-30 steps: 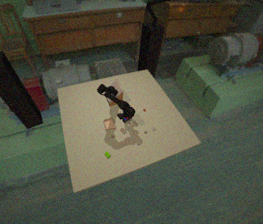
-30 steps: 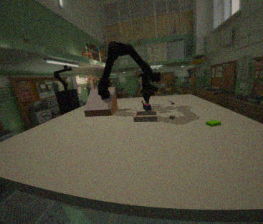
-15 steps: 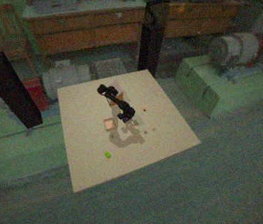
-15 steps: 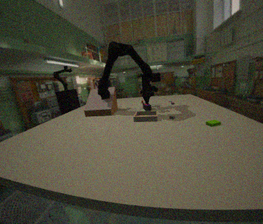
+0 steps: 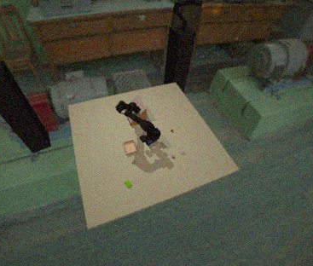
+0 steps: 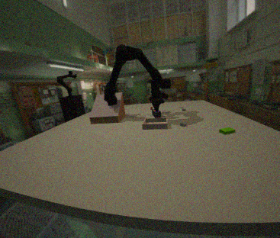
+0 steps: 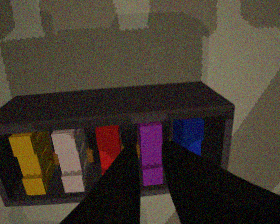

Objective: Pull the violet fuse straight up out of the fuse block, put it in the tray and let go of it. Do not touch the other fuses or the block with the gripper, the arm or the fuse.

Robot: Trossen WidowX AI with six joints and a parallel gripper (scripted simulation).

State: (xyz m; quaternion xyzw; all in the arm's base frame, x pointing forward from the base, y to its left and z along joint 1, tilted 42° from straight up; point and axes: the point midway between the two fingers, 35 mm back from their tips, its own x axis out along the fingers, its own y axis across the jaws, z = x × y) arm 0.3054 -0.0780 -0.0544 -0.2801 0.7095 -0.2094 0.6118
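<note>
My gripper tip is now 20 mm to the right of the red fuse and 10 mm above it. Round my gripper tip: violet fuse (10 mm below); white fuse (30 mm to the left, 10 mm below); blue fuse (20 mm to the right, 10 mm below).
</note>
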